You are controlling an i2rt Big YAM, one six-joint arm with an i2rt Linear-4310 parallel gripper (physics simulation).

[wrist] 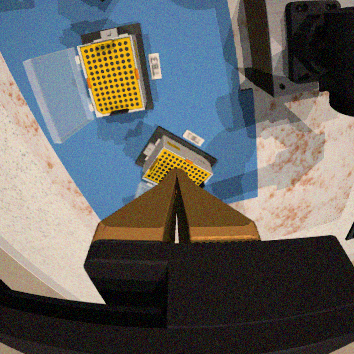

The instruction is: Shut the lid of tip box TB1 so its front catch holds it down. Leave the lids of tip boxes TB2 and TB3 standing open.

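Seen in the pictures: gripper, fingertip midpoint: (176, 176); arm's base, link origin: (311, 41).
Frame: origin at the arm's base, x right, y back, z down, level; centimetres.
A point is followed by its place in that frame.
Tip box TB1 (186, 163) {x -19.0, y -23.6, z 2.9 cm} sits at an angle on the blue mat, a little below the middle of the view, with yellow tip rows and a white label behind it. Part of its clear lid (143, 189) {x -22.1, y -33.6, z 1.7 cm} shows at its lower left, standing open; the rest is hidden behind the fingers. Tip box TB3 (112, 75) {x 0.7, y -31.3, z 2.9 cm} stands at the upper left, its clear lid (59, 95) {x 1.1, y -38.8, z -1.6 cm} open to the left. My gripper (176, 176) {x -3.2, y -23.2, z -21.7 cm} is shut and empty. Its tips overlap the near edge of TB1 in the view; whether they touch it I cannot tell. TB2 cannot be made out.
The blue mat (195, 90) {x -6.9, y -18.7, z 8.7 cm} lies on a speckled stone-like table (295, 200) {x -45.0, y 5.5, z 9.0 cm}. A metal block (260, 55) {x -1.9, y -7.1, z 4.1 cm} with a black device (305, 45) {x 0.2, y -4.1, z -4.6 cm} stands at the upper right. The TB3 label (155, 66) {x -0.6, y -24.8, z 8.5 cm} lies right of that box.
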